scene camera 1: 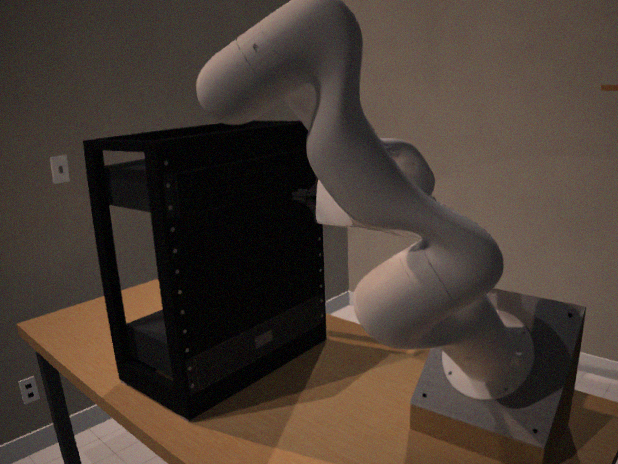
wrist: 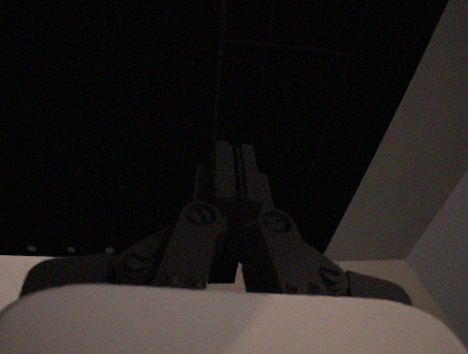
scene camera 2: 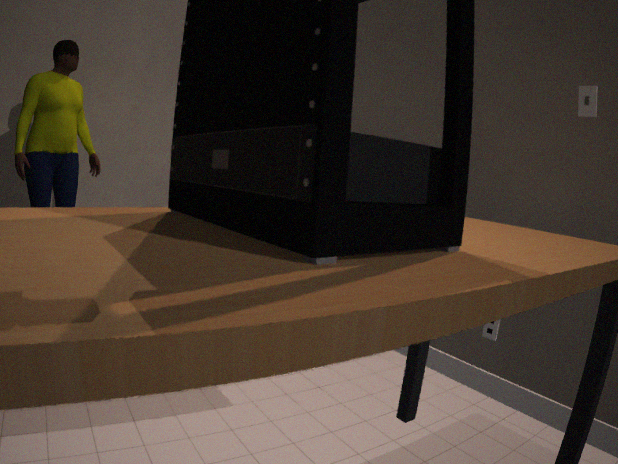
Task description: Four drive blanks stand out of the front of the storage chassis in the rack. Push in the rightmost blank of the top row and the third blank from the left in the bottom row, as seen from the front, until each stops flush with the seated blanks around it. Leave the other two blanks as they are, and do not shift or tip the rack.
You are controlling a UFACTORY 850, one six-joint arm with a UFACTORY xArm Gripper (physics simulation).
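The black rack (scene camera 1: 172, 300) (scene camera 2: 332, 150) stands upright on the table. Its front is nearly black, and the individual drive blanks cannot be made out in the scene views. In the wrist view faint thin lines on the dark front (wrist: 125, 100) mark panel edges, one upright and one across, above the fingertips; which blanks they bound, and how far any stands out, I cannot tell. My gripper (wrist: 228, 168) (scene camera 1: 294, 195) is shut and empty, its two fingers together, pointing at the upper part of the rack front. Whether the tips touch the front is not clear.
The wooden table (scene camera 1: 320, 415) (scene camera 2: 250, 325) carries the rack and the arm's grey base plate (scene camera 1: 465, 417). A lighter panel with a small label (scene camera 1: 263, 338) (scene camera 2: 220, 159) is low on the rack front. A person in a yellow shirt (scene camera 2: 55, 112) stands beyond the table.
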